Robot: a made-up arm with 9 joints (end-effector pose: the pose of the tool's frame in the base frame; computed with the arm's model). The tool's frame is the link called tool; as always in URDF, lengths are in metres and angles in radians. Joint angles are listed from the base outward.
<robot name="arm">
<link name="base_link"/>
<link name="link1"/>
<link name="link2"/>
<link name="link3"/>
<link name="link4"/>
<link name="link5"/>
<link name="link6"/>
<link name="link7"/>
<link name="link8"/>
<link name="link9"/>
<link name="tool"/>
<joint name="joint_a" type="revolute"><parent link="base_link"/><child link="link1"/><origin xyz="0.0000 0.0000 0.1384" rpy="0.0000 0.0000 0.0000"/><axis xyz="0 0 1"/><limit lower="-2.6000" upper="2.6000" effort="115" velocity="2.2"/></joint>
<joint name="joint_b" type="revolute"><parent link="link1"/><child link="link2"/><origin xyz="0.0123 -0.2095 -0.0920" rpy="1.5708 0.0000 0.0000"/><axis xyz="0 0 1"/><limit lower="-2.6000" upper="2.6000" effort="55" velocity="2.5"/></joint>
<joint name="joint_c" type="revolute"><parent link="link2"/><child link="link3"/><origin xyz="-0.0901 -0.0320 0.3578" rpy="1.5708 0.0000 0.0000"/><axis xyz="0 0 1"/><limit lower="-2.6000" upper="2.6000" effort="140" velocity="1"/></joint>
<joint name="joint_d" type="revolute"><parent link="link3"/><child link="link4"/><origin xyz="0.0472 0.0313 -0.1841" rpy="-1.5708 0.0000 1.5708"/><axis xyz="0 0 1"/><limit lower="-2.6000" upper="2.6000" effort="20" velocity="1.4"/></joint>
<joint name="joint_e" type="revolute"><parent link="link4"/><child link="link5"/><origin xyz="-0.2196 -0.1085 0.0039" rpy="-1.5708 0.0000 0.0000"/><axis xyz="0 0 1"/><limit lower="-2.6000" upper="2.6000" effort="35" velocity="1.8"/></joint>
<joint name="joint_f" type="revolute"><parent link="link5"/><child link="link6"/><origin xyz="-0.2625 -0.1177 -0.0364" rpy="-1.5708 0.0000 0.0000"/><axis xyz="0 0 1"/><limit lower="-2.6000" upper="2.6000" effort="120" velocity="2.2"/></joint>
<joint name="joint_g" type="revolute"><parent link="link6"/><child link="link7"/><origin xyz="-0.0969 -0.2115 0.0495" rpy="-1.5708 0.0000 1.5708"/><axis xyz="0 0 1"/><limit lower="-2.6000" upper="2.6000" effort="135" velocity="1.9"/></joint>
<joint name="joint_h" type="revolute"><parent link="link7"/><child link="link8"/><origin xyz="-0.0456 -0.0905 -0.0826" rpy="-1.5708 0.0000 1.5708"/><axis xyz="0 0 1"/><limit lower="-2.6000" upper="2.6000" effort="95" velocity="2.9"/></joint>
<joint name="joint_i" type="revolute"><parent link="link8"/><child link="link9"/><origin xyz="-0.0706 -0.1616 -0.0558" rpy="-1.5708 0.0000 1.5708"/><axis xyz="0 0 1"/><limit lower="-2.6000" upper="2.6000" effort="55" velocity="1.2"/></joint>
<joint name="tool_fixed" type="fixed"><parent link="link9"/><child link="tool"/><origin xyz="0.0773 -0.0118 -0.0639" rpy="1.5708 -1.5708 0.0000"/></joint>
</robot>
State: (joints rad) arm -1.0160 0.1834 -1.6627 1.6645 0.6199 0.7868 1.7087 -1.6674 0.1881
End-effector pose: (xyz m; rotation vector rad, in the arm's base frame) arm -0.5401 -0.5091 -0.1149 -2.4661 -0.1551 -1.1680
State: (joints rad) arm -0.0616 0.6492 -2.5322 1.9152 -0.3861 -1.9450 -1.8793 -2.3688 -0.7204
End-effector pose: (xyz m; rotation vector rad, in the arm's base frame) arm 0.4406 -0.1022 -0.3522 -0.6998 1.9720 -1.2066
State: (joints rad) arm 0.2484 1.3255 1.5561 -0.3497 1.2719 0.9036 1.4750 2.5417 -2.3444
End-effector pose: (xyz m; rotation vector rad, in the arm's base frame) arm 0.0930 -0.6345 0.1512 -0.6201 2.6382 -0.5705
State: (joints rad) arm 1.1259 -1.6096 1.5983 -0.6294 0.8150 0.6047 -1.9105 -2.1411 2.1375
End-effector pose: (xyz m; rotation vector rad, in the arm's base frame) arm 0.7265 0.0822 0.1807 -1.8943 1.9232 0.1310
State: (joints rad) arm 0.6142 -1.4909 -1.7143 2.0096 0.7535 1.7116 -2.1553 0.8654 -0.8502
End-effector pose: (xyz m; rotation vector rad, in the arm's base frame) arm 0.3895 -0.4941 -0.0519 1.0578 -0.9650 1.0795
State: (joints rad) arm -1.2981 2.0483 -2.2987 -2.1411 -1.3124 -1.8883 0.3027 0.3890 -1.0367
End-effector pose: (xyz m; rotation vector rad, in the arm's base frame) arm -0.3373 0.2489 -0.6704 1.6836 -2.4183 -0.5904
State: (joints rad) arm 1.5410 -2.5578 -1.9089 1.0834 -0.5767 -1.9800 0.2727 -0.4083 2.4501
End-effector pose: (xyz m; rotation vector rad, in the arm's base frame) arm 0.2548 -0.1916 0.3644 0.5169 1.8247 1.3208
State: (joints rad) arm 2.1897 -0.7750 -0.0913 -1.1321 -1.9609 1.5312 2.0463 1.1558 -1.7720
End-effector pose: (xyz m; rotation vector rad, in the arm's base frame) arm 0.2782 0.4339 0.3037 0.4876 0.4671 1.2510
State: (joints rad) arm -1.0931 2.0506 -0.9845 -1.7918 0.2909 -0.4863 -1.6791 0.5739 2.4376
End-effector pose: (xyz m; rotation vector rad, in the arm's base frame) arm -0.9902 0.3279 -0.3922 0.1128 0.5571 2.6917
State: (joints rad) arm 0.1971 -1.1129 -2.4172 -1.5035 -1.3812 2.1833 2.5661 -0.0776 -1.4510
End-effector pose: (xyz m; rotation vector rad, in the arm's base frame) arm 0.4748 -0.4507 0.4461 -2.5796 -0.9028 -0.6454
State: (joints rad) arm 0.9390 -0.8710 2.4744 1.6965 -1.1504 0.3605 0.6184 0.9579 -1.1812
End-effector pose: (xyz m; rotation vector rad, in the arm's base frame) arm 0.4405 -0.7285 0.0869 2.3080 -1.5168 1.0767
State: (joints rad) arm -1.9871 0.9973 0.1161 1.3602 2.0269 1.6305 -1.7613 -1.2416 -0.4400
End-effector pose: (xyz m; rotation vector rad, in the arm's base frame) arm -0.6927 0.2057 0.1252 0.0074 0.5072 2.9869
